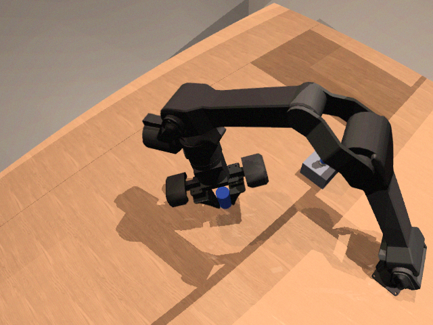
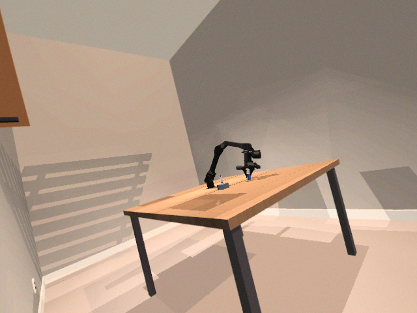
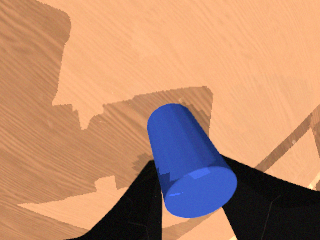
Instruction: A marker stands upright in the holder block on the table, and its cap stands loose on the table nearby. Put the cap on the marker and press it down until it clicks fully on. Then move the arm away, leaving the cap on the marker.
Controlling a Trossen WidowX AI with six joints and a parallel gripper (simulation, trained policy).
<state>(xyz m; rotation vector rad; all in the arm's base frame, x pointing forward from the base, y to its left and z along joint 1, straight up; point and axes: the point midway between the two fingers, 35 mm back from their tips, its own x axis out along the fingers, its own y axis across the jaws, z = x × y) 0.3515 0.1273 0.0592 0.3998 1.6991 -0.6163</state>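
My gripper tip is now 8 cm past the grey holder block, 22 cm to the left of it and 1 cm above it. The rest, counted from my gripper tip: blue cap 1 cm ahead, 1 cm to the right, 1 cm above.
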